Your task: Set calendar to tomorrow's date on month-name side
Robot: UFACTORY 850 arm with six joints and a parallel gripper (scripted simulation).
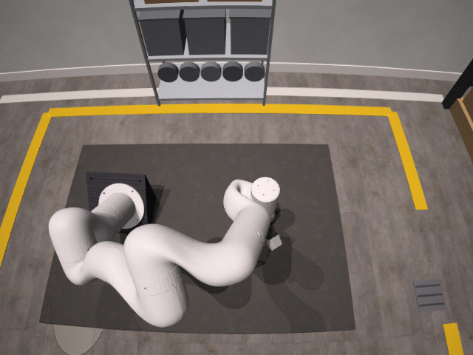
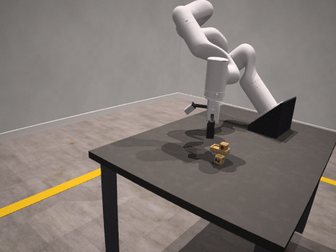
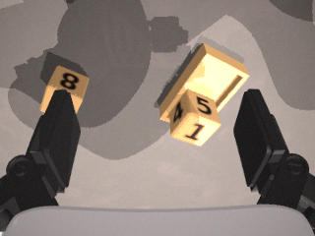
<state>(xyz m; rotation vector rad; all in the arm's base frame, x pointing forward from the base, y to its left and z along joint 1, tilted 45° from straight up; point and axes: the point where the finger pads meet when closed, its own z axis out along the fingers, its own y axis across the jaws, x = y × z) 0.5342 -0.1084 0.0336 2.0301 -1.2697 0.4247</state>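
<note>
My hand is 8 cm to the right of the calendar cube, 8 cm above it and 5 cm short of it. Round my hand: wooden tray 9 cm below, 6 cm behind, 3 cm to the left.
</note>
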